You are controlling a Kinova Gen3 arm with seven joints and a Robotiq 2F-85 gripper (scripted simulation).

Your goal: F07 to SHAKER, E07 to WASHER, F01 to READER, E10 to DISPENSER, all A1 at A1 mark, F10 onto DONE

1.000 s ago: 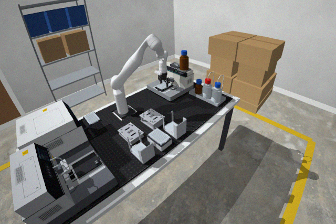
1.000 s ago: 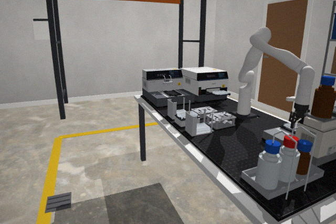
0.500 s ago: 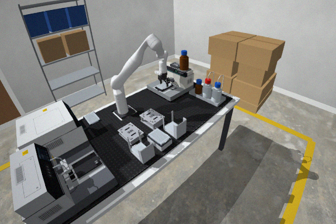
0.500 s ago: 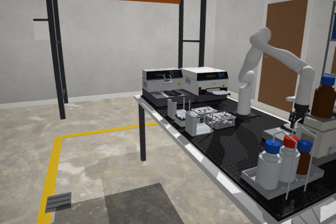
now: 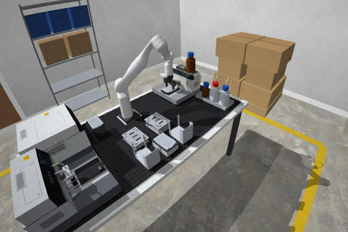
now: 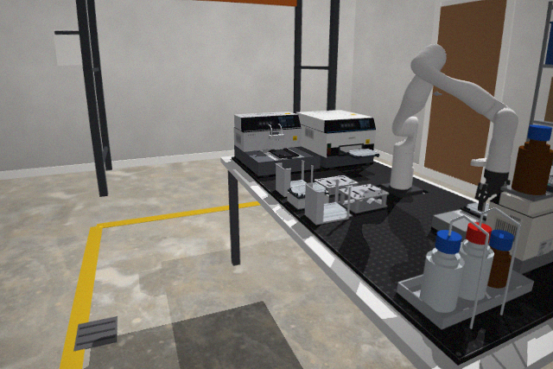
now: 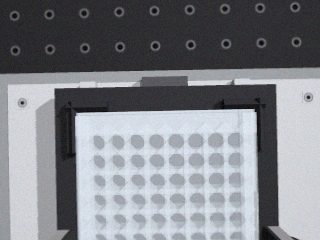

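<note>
Right now my hand is 2 cm above the dispenser stage. Also, from my hand: dispenser deck: 6 cm below, 1 cm to the left; then brown bottle: 20 cm above, 17 cm to the left, 11 cm ahead; then dispenser: 18 cm to the left, 1 cm ahead, 1 cm above.
</note>
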